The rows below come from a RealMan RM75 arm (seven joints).
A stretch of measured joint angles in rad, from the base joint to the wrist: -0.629, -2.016, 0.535, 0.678, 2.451, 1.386, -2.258; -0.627, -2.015, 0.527, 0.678, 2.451, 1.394, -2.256; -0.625, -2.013, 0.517, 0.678, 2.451, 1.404, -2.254; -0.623, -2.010, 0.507, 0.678, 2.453, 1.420, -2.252; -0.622, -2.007, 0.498, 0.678, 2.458, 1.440, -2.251; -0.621, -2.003, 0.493, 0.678, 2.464, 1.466, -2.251; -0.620, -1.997, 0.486, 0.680, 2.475, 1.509, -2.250; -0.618, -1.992, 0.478, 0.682, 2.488, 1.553, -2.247; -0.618, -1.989, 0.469, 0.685, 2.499, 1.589, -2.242; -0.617, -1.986, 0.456, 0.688, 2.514, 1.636, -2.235; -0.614, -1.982, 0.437, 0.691, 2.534, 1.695, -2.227; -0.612, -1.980, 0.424, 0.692, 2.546, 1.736, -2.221; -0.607, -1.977, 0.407, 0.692, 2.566, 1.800, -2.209; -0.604, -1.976, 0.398, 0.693, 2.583, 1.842, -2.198; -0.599, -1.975, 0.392, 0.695, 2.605, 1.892, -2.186; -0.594, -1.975, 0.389, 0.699, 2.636, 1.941, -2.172; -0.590, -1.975, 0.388, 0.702, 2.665, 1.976, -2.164; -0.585, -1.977, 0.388, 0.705, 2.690, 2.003, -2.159; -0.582, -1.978, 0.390, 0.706, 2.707, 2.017, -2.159; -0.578, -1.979, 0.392, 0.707, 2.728, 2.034, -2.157; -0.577, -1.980, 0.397, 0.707, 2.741, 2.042, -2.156; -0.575, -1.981, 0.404, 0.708, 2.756, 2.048, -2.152
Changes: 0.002, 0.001, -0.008, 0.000, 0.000, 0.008, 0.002; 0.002, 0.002, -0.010, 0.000, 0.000, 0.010, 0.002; 0.002, 0.003, -0.010, 0.000, 0.002, 0.016, 0.002; 0.001, 0.003, -0.009, 0.000, 0.005, 0.020, 0.001; 0.001, 0.004, -0.005, 0.000, 0.006, 0.026, 0.000; 0.001, 0.006, -0.007, 0.002, 0.011, 0.043, 0.001; 0.002, 0.005, -0.008, 0.002, 0.013, 0.044, 0.003; 0.000, 0.003, -0.009, 0.003, 0.011, 0.036, 0.005; 0.001, 0.003, -0.013, 0.003, 0.015, 0.047, 0.007; 0.003, 0.004, -0.019, 0.003, 0.020, 0.059, 0.008; 0.002, 0.002, -0.013, 0.001, 0.012, 0.041, 0.006; 0.005, 0.003, -0.017, 0.000, 0.020, 0.064, 0.012; 0.003, 0.001, -0.009, 0.001, 0.017, 0.042, 0.011; 0.005, 0.001, -0.006, 0.002, 0.022, 0.050, 0.012; 0.005, 0.000, -0.003, 0.004, 0.031, 0.049, 0.014; 0.004, 0.000, -0.001, 0.003, 0.029, 0.035, 0.008; 0.005, -0.002, 0.000, 0.003, 0.025, 0.027, 0.005; 0.003, -0.001, 0.002, 0.001, 0.017, 0.014, 0.000; 0.004, -0.001, 0.002, 0.001, 0.021, 0.017, 0.002; 0.001, -0.001, 0.005, 0.000, 0.013, 0.008, 0.001; 0.002, -0.001, 0.007, 0.001, 0.015, 0.006, 0.004
